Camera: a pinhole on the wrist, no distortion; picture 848 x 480 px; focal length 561.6 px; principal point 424.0 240.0 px. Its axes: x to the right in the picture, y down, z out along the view. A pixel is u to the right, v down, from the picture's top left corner.
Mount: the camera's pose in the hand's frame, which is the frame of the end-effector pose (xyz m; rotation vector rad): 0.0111 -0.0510 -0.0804 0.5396 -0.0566 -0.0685
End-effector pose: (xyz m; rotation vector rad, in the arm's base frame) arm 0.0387 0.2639 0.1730 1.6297 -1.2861 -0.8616
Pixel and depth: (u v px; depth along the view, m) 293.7 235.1 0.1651
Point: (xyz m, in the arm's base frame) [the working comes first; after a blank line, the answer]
In the camera's frame: -0.0383 -0.0014 0.1651

0.0271 0.3021 0.0273
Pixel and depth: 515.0 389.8 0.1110
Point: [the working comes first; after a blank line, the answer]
In the camera's frame: 0.0180 0.0296 0.1110

0.0479 0.2435 0.0837
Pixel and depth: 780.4 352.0 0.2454
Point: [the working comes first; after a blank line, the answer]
In the camera's frame: 0.1557 0.0489 0.2454

-0.0157 0.0972 -0.0257
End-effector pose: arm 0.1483 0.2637 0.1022 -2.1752 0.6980 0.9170
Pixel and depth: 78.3 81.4 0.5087
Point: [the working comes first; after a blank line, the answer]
In the camera's frame: -0.3131 -0.1437 0.5087

0.1060 0.7968 0.3723
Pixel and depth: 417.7 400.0 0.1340
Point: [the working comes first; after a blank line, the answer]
In the camera's frame: -0.0015 0.0382 0.1340

0.1864 0.3585 0.1040
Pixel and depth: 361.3 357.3 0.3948
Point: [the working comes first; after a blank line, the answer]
In the camera's frame: -0.0441 0.0825 0.3948

0.1135 0.6112 0.0529
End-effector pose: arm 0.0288 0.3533 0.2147 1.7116 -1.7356 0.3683
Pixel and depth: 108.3 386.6 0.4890
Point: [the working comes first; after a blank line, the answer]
In the camera's frame: -0.2749 0.1276 0.4890

0.0686 0.3171 -0.3014
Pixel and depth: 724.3 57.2 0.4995
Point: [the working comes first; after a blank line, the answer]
In the camera's frame: 0.2671 -0.1626 0.4995

0.4269 -0.0454 0.0427
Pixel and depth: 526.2 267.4 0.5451
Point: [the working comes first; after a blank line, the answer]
In the camera's frame: 0.0992 0.0266 0.5451

0.2344 0.0141 -0.1169
